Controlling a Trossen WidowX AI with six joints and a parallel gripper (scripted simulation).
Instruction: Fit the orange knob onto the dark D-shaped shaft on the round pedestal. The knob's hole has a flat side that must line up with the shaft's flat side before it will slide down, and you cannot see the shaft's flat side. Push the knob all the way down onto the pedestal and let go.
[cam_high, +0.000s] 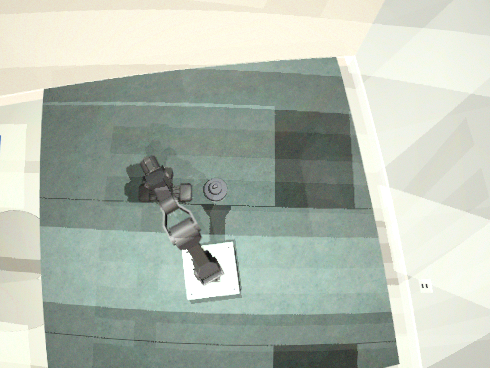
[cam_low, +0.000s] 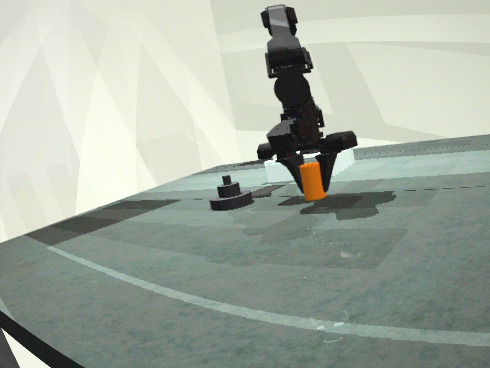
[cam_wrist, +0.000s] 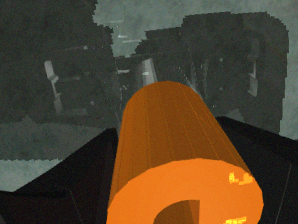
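My gripper tip is 3 cm short of the dark pedestal, 18 cm to the left of it and 2 cm below it. Also, from my gripper tip: orange knob (2 cm above).
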